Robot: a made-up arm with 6 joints. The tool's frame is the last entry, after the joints. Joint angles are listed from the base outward.
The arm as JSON. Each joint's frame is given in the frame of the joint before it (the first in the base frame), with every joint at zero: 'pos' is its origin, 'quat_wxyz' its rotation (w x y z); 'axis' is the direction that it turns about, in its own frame. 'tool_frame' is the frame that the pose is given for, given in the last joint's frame.
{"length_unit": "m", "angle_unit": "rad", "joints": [
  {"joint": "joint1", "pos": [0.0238, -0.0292, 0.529], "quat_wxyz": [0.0, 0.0, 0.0, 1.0], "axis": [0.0, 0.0, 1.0]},
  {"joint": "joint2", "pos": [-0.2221, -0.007, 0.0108], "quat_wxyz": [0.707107, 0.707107, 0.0, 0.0], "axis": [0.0, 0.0, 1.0]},
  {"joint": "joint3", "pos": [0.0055, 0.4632, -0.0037], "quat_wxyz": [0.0, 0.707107, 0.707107, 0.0], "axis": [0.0, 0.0, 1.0]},
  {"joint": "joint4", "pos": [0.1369, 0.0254, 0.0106], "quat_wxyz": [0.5, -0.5, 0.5, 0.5], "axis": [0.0, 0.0, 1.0]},
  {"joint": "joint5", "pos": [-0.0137, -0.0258, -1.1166], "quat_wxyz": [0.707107, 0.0, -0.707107, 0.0], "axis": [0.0, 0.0, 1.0]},
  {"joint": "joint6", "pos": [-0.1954, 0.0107, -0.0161], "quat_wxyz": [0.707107, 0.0, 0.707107, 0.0], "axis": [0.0, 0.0, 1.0]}
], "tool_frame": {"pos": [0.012, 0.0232, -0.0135], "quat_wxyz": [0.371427, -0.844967, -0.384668, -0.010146]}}
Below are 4 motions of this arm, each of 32 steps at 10 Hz.
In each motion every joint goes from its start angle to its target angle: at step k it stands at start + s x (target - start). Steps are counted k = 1, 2, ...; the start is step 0. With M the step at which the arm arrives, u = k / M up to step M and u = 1 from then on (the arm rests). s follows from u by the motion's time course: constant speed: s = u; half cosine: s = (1 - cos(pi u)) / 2; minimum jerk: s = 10 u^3 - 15 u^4 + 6 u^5.
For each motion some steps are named. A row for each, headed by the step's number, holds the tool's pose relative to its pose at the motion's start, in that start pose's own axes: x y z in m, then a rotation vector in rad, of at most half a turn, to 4 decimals.
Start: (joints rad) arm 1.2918 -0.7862 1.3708 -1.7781 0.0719 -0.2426
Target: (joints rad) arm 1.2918 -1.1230 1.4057 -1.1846 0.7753 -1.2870
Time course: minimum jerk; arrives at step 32
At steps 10, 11, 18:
10: 0.1033 0.0544 -0.0312 -0.1592 0.0502 0.0157
11: 0.1305 0.0673 -0.0407 -0.2008 0.0680 0.0167
18: 0.3787 0.1554 -0.1455 -0.5538 0.3080 -0.0223

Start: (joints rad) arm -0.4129 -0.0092 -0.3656 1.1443 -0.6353 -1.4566
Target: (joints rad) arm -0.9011 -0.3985 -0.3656 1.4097 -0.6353 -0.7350
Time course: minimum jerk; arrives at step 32
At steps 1, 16, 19, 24, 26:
1: -0.0002 0.0000 0.0000 0.0000 -0.0002 0.0000
16: -0.4078 -0.1079 -0.0908 0.0794 -0.3845 0.0078
19: -0.5346 -0.1737 -0.1279 0.1413 -0.5194 0.0175
24: -0.6848 -0.2790 -0.1822 0.2504 -0.6922 0.0335
26: -0.7182 -0.3076 -0.1965 0.2818 -0.7330 0.0378

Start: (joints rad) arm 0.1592 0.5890 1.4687 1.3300 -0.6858 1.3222
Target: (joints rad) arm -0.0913 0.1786 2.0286 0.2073 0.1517 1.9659
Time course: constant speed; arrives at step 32
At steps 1, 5, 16, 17, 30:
1: 0.0170 -0.0283 0.0251 0.0117 -0.0001 0.0349
5: 0.0915 -0.1506 0.1163 0.0783 0.0000 0.1764
16: 0.3534 -0.5455 0.2722 0.4068 0.0179 0.5577
17: 0.3812 -0.5841 0.2780 0.4455 0.0217 0.5905
30: 0.7862 -1.0730 0.2033 1.0315 0.1197 0.9804

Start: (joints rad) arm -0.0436 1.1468 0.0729 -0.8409 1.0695 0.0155
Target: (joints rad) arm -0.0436 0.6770 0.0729 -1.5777 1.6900 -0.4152
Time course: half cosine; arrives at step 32
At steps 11, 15, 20, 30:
11: -0.0740 0.1412 -0.0975 -0.1752 -0.0381 0.3520
15: -0.1287 0.2211 -0.1753 -0.2956 -0.0671 0.5938
20: -0.1975 0.3004 -0.2832 -0.4422 -0.1109 0.8958
30: -0.2740 0.3662 -0.4250 -0.6038 -0.1813 1.2544

